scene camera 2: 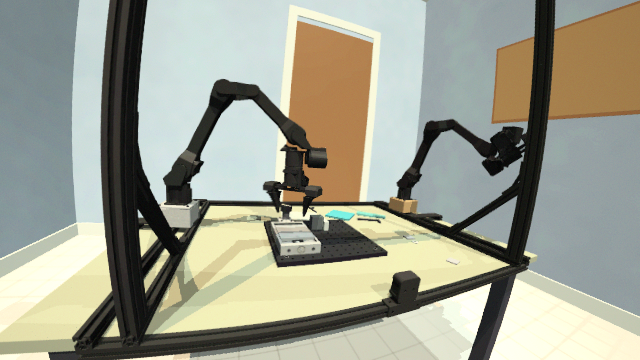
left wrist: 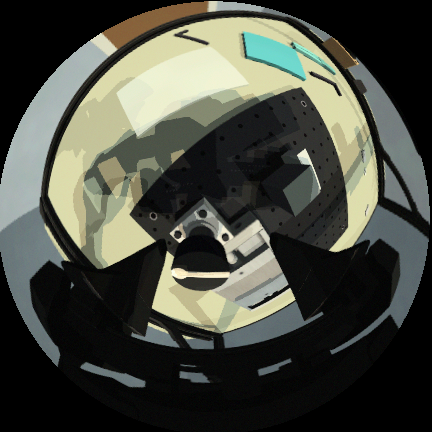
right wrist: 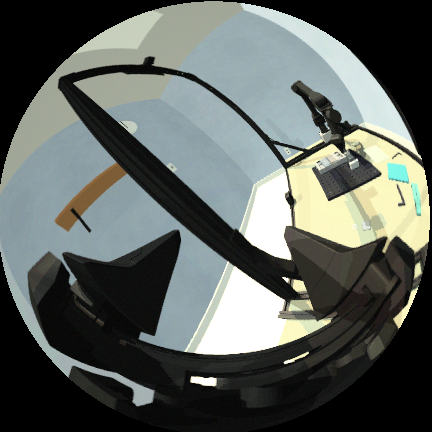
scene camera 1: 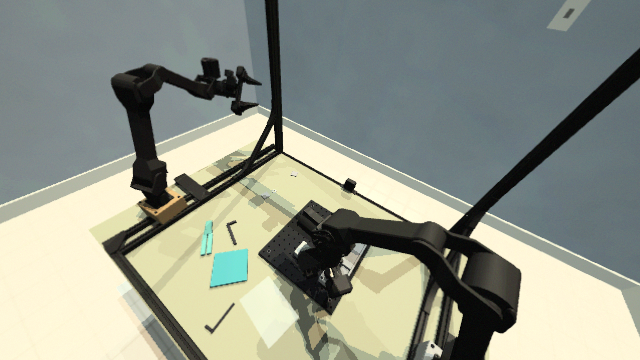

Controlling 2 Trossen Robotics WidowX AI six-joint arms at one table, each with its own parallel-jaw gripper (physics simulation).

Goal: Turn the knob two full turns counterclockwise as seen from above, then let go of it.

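Seen in the pictures: left gripper, fingertip midpoint: (scene camera 2: pixel 290 214) (left wrist: pixel 218 241) (right wrist: pixel 343 149); right gripper, fingertip midpoint: (scene camera 2: pixel 515 152) (right wrist: pixel 234 233) (scene camera 1: pixel 260 94); left arm's base, origin of the base link: (scene camera 2: pixel 178 202) (right wrist: pixel 324 131); right arm's base, origin of the base link: (scene camera 2: pixel 403 198) (scene camera 1: pixel 160 199).
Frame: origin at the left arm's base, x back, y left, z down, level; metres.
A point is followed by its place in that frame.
The black knob (scene camera 2: pixel 286 208) @(x -0.334, y -0.027, z -0.001 m) (left wrist: pixel 200 252) @(x -0.346, y 0.005, z -0.007 m) stands upright on a grey bracket with screw holes. In the left wrist view its cream pointer stripe lies nearly level, with the round end at the left. My left gripper (scene camera 1: pixel 320 274) @(x -0.350, y -0.013, z 0.023 m) (scene camera 2: pixel 291 213) @(x -0.350, y -0.013, z 0.023 m) (left wrist: pixel 218 241) @(x -0.350, y -0.013, z 0.023 m) points down over the knob and is wide open. The knob shows between its two fingers, with a visible gap on each side, the gap at the right of the left wrist view being wider. In scene camera 1 the arm hides most of the knob. My right gripper (scene camera 1: pixel 259 94) @(x -0.970, y -0.277, z -0.241 m) (right wrist: pixel 234 233) @(x -0.970, y -0.277, z -0.241 m) is open and empty, raised high away from the knob.
The knob's bracket is on a black perforated board (scene camera 1: pixel 277 250) @(x -0.524, y 0.036, z 0.068 m) (scene camera 2: pixel 355 245) @(x -0.518, y -0.165, z 0.068 m) (left wrist: pixel 320 135) @(x -0.545, y 0.005, z 0.068 m). A silver-grey device (scene camera 2: pixel 300 248) @(x -0.352, y -0.208, z 0.051 m) (left wrist: pixel 255 282) @(x -0.348, y -0.112, z 0.039 m) and a grey block (scene camera 2: pixel 317 222) @(x -0.437, y -0.034, z 0.042 m) are also on it. A turquoise square (scene camera 1: pixel 230 268) @(x -0.586, y 0.175, z 0.072 m) (left wrist: pixel 272 54) @(x -0.573, y 0.158, z 0.071 m) and dark hex keys (scene camera 1: pixel 221 317) @(x -0.490, y 0.263, z 0.074 m) (scene camera 1: pixel 231 233) @(x -0.693, y 0.105, z 0.073 m) lie on the table.
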